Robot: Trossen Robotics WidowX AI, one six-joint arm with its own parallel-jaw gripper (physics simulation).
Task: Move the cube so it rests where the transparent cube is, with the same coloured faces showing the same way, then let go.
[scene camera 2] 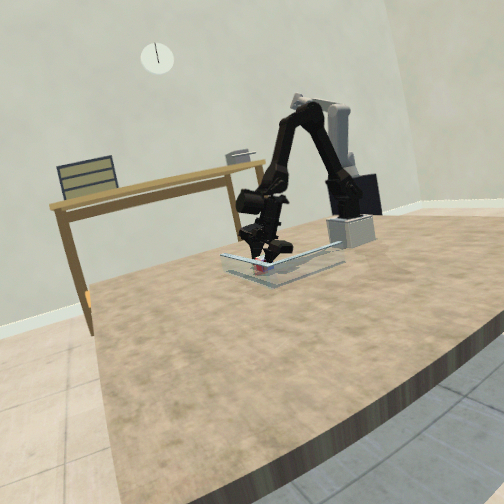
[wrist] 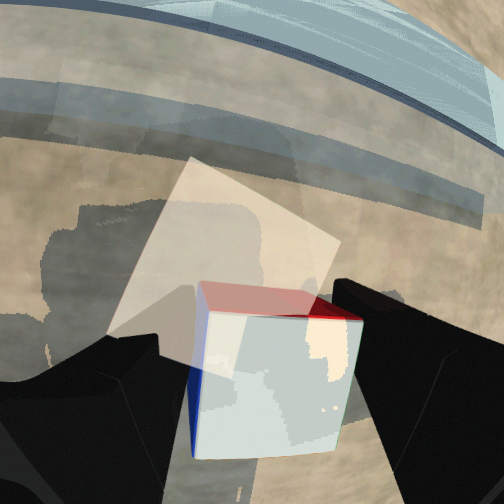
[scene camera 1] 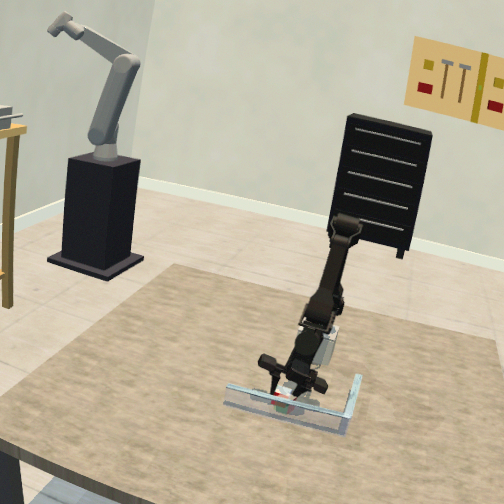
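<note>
The cube [wrist: 272,375] fills the lower middle of the wrist view, with a white face toward the camera, a red face on top and a blue face on its left. My gripper [wrist: 265,385] has its two black fingers against the cube's left and right sides, shut on it. The transparent cube [wrist: 225,265] shows as a pale see-through shape just beyond and left of the cube, overlapping its upper left part and turned at an angle to it. In the scene views the gripper [scene camera 1: 288,390] [scene camera 2: 263,258] is low over the table, with the cube [scene camera 1: 283,404] barely visible beneath it.
A low glassy L-shaped wall [scene camera 1: 335,405] [scene camera 2: 300,256] borders the cube's area; it crosses the top of the wrist view [wrist: 330,40]. A wooden table [scene camera 2: 150,195] stands behind, a second grey arm on a black pedestal [scene camera 1: 98,205] far left, and a black rack [scene camera 1: 385,180] behind.
</note>
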